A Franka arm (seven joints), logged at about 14 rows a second.
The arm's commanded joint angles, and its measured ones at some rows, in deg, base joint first. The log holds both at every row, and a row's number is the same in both.
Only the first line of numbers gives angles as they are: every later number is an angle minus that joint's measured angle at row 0.
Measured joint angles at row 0:
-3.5, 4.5, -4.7, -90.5, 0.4, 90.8, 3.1
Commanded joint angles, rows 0 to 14:
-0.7, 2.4, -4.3, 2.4, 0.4, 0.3, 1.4
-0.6, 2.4, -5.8, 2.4, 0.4, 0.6, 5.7
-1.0, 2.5, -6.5, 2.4, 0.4, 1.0, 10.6
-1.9, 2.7, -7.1, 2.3, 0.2, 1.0, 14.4
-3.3, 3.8, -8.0, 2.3, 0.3, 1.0, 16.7
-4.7, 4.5, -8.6, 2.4, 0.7, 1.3, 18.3
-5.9, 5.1, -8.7, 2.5, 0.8, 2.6, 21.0
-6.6, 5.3, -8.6, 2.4, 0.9, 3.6, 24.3
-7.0, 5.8, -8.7, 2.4, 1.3, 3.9, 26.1
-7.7, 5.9, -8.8, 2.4, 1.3, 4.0, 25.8
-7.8, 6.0, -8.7, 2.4, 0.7, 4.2, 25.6
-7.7, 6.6, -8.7, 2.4, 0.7, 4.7, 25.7
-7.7, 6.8, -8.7, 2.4, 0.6, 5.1, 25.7
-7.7, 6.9, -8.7, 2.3, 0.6, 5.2, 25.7
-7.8, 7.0, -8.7, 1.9, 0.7, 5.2, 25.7
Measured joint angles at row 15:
-7.3, 6.3, -9.1, 1.1, 0.4, 4.9, 24.6
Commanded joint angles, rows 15 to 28:
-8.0, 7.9, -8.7, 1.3, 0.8, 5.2, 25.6
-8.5, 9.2, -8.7, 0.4, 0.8, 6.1, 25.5
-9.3, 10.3, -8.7, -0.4, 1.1, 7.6, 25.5
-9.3, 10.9, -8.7, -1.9, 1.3, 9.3, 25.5
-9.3, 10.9, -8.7, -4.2, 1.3, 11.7, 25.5
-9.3, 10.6, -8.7, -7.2, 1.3, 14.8, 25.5
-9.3, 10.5, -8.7, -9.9, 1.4, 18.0, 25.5
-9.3, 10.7, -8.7, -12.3, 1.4, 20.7, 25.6
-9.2, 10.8, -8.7, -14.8, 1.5, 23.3, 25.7
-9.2, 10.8, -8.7, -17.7, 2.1, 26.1, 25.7
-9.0, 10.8, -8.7, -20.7, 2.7, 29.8, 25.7
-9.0, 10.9, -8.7, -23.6, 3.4, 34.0, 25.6
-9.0, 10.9, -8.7, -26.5, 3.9, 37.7, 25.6
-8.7, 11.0, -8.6, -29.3, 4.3, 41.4, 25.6
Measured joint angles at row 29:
-8.8, 12.9, -8.9, -22.6, 3.0, 35.0, 25.0
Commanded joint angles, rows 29 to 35:
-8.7, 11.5, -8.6, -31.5, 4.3, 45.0, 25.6
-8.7, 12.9, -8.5, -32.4, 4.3, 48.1, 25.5
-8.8, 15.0, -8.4, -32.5, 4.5, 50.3, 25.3
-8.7, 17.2, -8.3, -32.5, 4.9, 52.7, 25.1
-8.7, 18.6, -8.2, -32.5, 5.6, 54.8, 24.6
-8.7, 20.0, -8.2, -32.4, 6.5, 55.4, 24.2
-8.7, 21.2, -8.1, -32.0, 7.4, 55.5, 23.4
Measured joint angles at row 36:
-8.8, 18.8, -8.3, -32.7, 5.1, 54.2, 24.8
